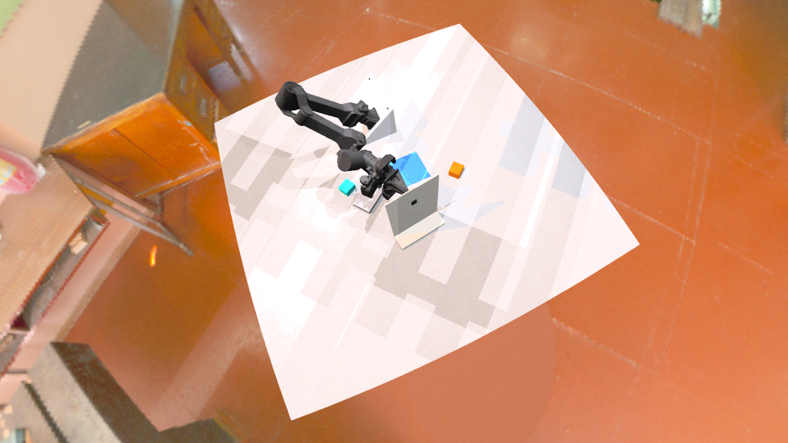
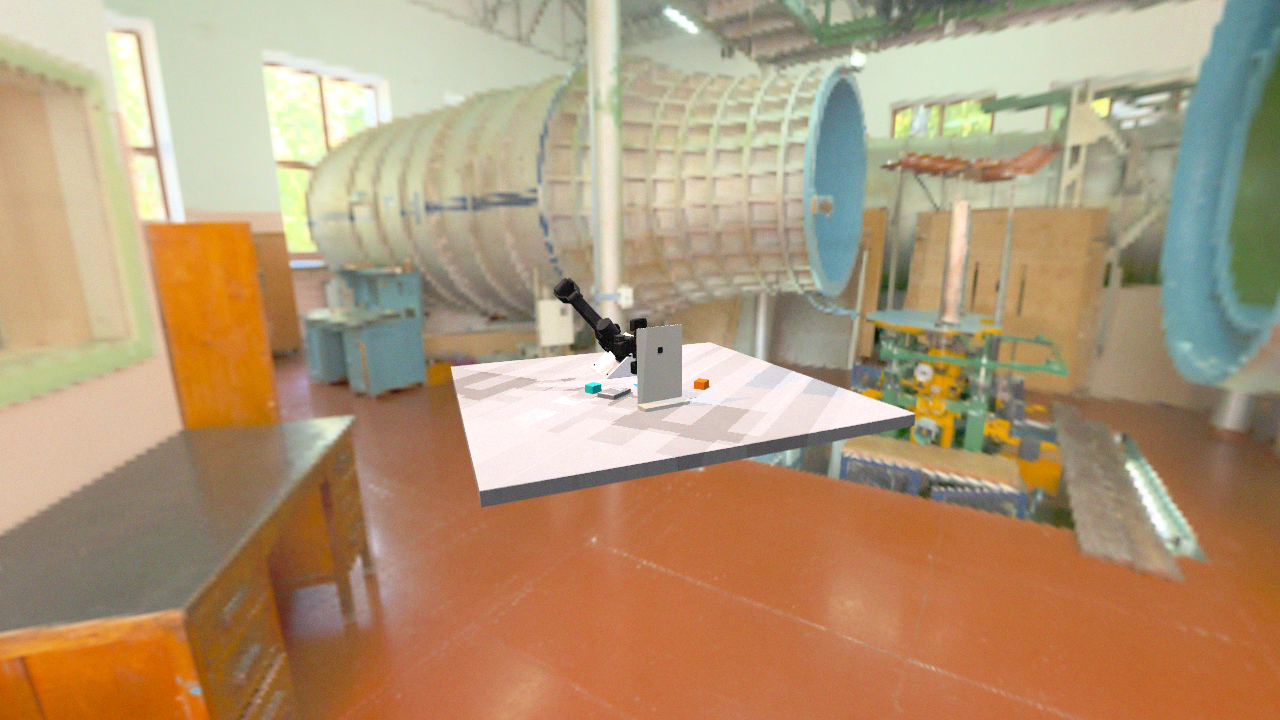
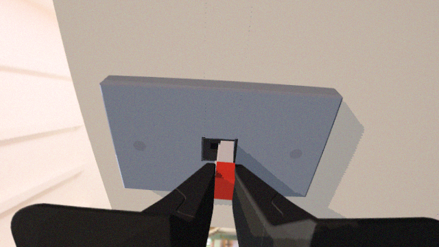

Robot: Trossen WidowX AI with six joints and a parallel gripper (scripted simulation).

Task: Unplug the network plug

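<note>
The blue marked square is 18 cm below my gripper tip, 18 cm behind it and 6 cm to the left of it. Round my gripper tip: small grey flat plate: 17 cm below, 14 cm behind, 11 cm to the right; network plug: 1 cm ahead; upright panel: 6 cm below, 3 cm ahead.
</note>
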